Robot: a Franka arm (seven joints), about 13 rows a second.
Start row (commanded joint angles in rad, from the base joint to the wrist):
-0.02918, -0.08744, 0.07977, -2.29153, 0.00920, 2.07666, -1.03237
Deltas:
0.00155, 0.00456, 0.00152, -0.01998, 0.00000, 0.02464, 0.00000
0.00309, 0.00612, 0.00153, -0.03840, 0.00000, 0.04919, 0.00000
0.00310, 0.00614, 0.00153, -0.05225, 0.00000, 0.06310, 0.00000
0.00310, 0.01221, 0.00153, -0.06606, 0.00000, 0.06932, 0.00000
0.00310, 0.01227, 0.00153, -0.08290, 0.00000, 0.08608, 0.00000
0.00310, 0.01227, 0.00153, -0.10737, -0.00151, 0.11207, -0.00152
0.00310, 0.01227, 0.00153, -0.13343, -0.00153, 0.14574, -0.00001
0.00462, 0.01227, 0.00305, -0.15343, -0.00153, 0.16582, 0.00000
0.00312, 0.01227, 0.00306, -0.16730, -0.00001, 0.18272, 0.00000
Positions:
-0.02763, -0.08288, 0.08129, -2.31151, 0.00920, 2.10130, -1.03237
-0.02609, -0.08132, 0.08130, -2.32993, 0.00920, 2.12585, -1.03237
-0.02608, -0.08130, 0.08130, -2.34378, 0.00920, 2.13976, -1.03237
-0.02608, -0.07523, 0.08130, -2.35759, 0.00920, 2.14598, -1.03237
-0.02608, -0.07517, 0.08130, -2.37443, 0.00920, 2.16274, -1.03237
-0.02608, -0.07517, 0.08130, -2.39890, 0.00769, 2.18873, -1.03389
-0.02608, -0.07517, 0.08130, -2.42496, 0.00767, 2.22240, -1.03238
-0.02456, -0.07517, 0.08282, -2.44496, 0.00767, 2.24248, -1.03237
-0.02606, -0.07517, 0.08283, -2.45883, 0.00919, 2.25938, -1.03237

